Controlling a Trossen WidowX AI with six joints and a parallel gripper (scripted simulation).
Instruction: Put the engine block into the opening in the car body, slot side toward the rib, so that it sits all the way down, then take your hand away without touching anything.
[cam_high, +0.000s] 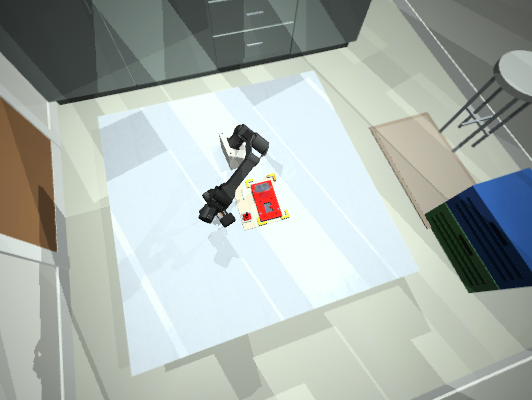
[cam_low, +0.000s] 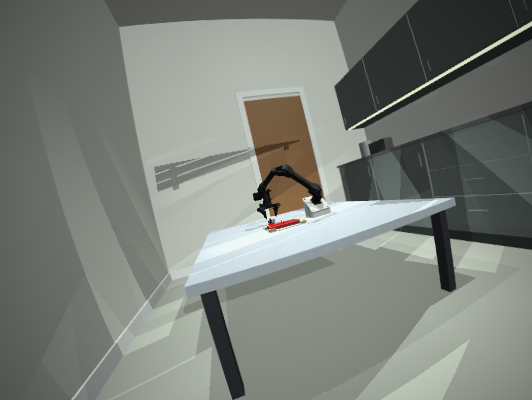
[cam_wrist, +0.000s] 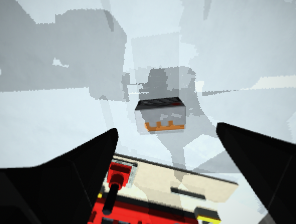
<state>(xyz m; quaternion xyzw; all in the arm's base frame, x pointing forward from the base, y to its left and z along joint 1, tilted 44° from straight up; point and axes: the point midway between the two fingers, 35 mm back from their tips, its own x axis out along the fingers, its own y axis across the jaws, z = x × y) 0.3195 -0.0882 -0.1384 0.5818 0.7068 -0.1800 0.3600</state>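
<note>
Now: gripper tip 40 mm above the engine block.
</note>
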